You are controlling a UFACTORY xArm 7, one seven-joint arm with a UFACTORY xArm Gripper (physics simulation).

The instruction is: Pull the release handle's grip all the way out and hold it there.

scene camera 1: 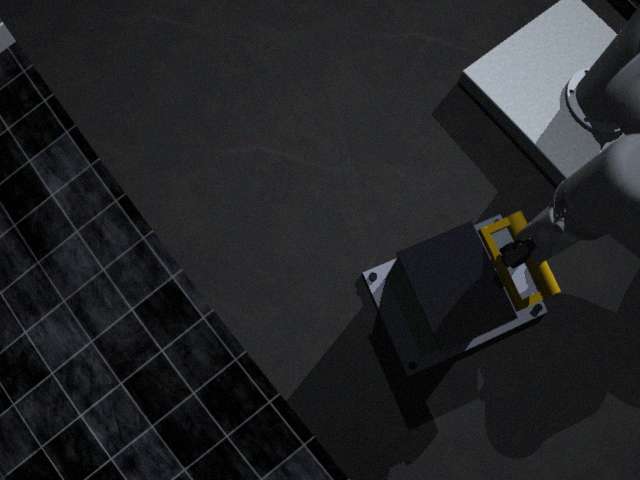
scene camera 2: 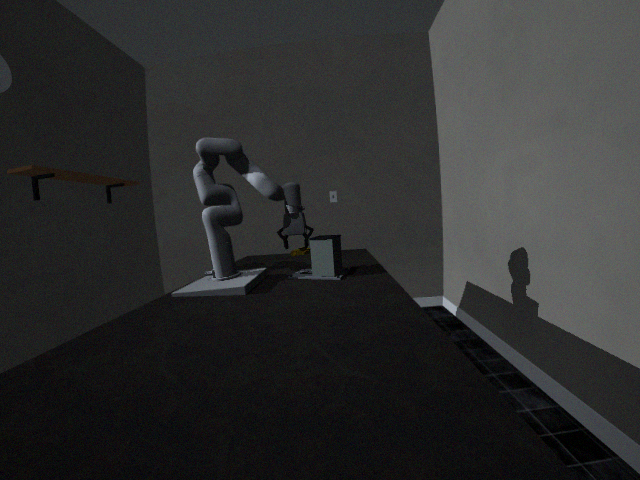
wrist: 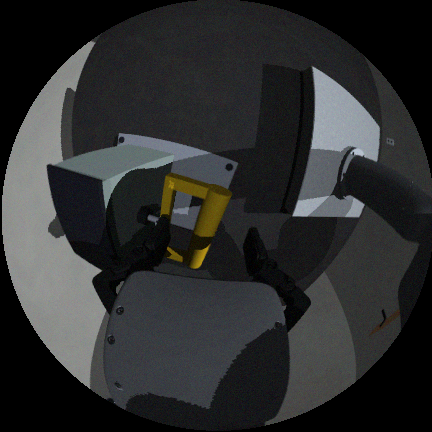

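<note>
The release handle is a yellow rectangular frame with a thick round grip bar on its outer side. A short metal rod joins it to a dark box housing. My gripper is open and empty, pointing down at the handle. In the wrist view one finger overlaps the frame's inner bar on the housing side, and the other stands beyond the grip bar. In scene camera 2 the fingertips look slightly above or level with the handle; contact cannot be told.
The housing stands on a pale bolted base plate. The arm's white base block is beside it on the dark table. The table's edge borders a tiled floor. A wall shelf is at the left in scene camera 2.
</note>
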